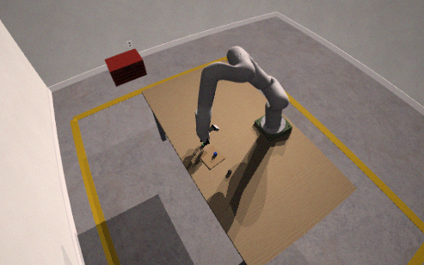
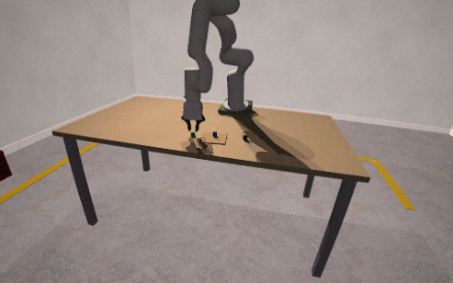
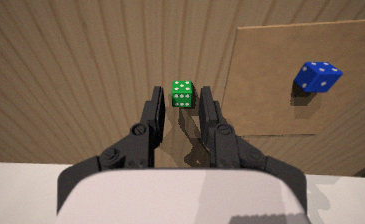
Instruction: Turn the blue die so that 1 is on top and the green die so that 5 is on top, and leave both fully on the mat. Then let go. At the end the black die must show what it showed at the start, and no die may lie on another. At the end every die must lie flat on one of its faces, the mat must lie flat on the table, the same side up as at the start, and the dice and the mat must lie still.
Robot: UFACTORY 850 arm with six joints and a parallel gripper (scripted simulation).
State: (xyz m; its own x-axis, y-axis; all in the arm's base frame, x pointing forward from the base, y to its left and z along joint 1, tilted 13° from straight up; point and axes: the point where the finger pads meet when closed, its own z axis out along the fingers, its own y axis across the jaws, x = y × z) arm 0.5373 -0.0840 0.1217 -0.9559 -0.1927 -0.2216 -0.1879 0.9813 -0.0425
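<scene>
My gripper is now 40 mm above the green die and 10 mm short of it. The rest, counted from my hand: mat (120 mm to the left, 40 mm below, 10 mm behind); black die (280 mm to the left, 60 mm behind, 40 mm below); blue die (110 mm to the left, 40 mm behind, 30 mm below).
</scene>
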